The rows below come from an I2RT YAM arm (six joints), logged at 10 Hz.
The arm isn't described. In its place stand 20 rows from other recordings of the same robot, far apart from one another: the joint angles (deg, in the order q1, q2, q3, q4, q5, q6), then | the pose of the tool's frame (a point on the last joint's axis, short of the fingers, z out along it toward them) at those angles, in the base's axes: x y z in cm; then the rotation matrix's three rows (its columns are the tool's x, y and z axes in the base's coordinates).
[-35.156 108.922 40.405 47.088 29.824 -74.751] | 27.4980 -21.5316 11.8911; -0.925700 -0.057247 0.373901; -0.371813 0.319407 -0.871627; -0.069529 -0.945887 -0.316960
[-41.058 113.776 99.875 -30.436 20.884 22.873] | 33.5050 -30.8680 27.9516; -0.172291 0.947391 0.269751; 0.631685 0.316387 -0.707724; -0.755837 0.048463 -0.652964
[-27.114 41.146 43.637 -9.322 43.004 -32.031] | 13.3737 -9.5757 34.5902; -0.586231 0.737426 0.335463; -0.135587 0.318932 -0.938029; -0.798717 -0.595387 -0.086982
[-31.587 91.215 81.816 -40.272 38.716 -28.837] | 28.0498 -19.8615 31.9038; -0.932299 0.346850 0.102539; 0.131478 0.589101 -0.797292; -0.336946 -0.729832 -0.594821
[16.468 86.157 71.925 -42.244 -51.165 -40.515] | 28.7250 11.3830 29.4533; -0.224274 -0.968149 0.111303; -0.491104 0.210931 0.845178; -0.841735 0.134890 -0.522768
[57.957 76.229 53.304 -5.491 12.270 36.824] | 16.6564 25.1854 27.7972; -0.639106 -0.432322 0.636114; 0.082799 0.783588 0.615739; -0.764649 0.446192 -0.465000
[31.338 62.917 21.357 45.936 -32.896 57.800] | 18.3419 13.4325 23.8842; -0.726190 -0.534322 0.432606; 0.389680 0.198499 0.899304; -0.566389 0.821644 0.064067
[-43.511 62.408 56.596 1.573 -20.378 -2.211] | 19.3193 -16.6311 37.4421; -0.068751 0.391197 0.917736; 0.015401 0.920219 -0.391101; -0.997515 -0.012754 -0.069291
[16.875 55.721 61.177 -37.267 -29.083 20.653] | 18.5231 7.4273 35.9263; -0.700898 -0.429342 0.569568; 0.109492 0.724310 0.680725; -0.704808 0.539481 -0.460658
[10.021 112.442 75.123 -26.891 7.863 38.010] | 39.4289 6.4727 15.8311; -0.768655 0.456371 0.448214; 0.483635 0.873230 -0.059723; -0.418649 0.170865 -0.891929
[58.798 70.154 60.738 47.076 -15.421 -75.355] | 13.0554 23.3827 44.7110; 0.983300 0.070193 0.167910; -0.176847 0.586357 0.790513; -0.042967 -0.807006 0.588978
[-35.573 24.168 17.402 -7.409 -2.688 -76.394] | 11.1367 -7.7599 22.5475; -0.575703 -0.065593 0.815024; -0.781875 0.335815 -0.525261; -0.239243 -0.939642 -0.244615
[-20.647 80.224 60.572 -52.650 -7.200 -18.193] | 24.4232 -8.7261 24.3633; -0.945009 0.020132 0.326425; 0.025072 0.999626 0.010935; -0.326082 0.018518 -0.945160
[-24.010 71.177 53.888 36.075 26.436 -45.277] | 25.5552 -13.1183 38.1956; -0.325432 0.736323 0.593231; -0.551524 0.361795 -0.751615; -0.768060 -0.571780 0.288360
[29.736 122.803 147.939 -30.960 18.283 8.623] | 41.0680 22.1729 48.2850; -0.117097 -0.184499 0.975832; 0.097064 0.975761 0.196133; -0.988366 0.117685 -0.096351
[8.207 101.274 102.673 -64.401 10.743 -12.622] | 36.1758 4.5471 34.1271; -0.848239 -0.247840 0.468044; -0.339248 0.932905 -0.120828; -0.406695 -0.261275 -0.875406
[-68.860 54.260 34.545 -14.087 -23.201 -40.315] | 8.7142 -18.6477 24.2247; -0.631246 0.433836 0.642895; -0.016364 0.821285 -0.570284; -0.775410 -0.370510 -0.511334
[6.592 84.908 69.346 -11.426 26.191 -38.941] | 34.2626 2.3778 32.0453; -0.531450 -0.059576 0.844992; -0.629157 0.695696 -0.346653; -0.567205 -0.715862 -0.407211
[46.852 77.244 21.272 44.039 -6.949 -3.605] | 17.1597 18.9364 17.8907; -0.090498 -0.812481 0.575921; -0.187812 0.581841 0.791320; -0.978027 -0.036552 -0.205249
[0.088 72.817 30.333 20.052 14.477 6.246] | 26.3484 -0.8495 20.3107; -0.354343 0.269741 0.895367; 0.104799 0.962916 -0.248616; -0.929225 0.005738 -0.369471
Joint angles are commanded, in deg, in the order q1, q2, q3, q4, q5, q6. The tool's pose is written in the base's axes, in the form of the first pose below.
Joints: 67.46 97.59 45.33 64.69 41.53 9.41
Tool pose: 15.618 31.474 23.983; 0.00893 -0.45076 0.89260; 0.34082 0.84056 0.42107; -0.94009 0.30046 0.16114
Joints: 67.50 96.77 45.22 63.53 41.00 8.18
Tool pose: 15.518 31.362 24.204; 0.01436 -0.45837 0.88864; 0.31527 0.84548 0.43101; -0.94889 0.27398 0.15666
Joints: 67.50 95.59 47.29 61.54 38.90 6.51
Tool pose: 15.555 31.711 25.653; 0.03208 -0.49189 0.87007; 0.30803 0.83301 0.45958; -0.95084 0.25326 0.17824
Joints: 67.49 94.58 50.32 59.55 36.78 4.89
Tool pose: 15.648 32.192 27.567; 0.05637 -0.52552 0.84891; 0.31435 0.81636 0.48450; -0.94763 0.23954 0.21121
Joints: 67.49 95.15 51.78 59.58 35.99 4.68
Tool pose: 15.781 32.615 28.051; 0.06316 -0.53839 0.84033; 0.32484 0.80725 0.49278; -0.94366 0.24185 0.22587
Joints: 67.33 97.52 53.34 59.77 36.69 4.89
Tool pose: 16.256 33.399 27.508; 0.05904 -0.52506 0.84902; 0.31870 0.81591 0.48242; -0.94602 0.24210 0.21551
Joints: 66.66 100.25 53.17 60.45 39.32 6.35
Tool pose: 16.989 33.679 25.821; 0.03950 -0.47335 0.87999; 0.30752 0.84369 0.44002; -0.95072 0.25323 0.17889
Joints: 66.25 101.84 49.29 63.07 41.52 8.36
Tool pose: 17.051 32.892 23.224; 0.01128 -0.42903 0.90322; 0.29592 0.86425 0.40682; -0.95515 0.26269 0.13670
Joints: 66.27 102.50 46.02 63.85 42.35 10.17
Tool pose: 16.761 32.169 21.299; -0.02118 -0.41041 0.91166; 0.27609 0.87400 0.39987; -0.96090 0.26017 0.09480
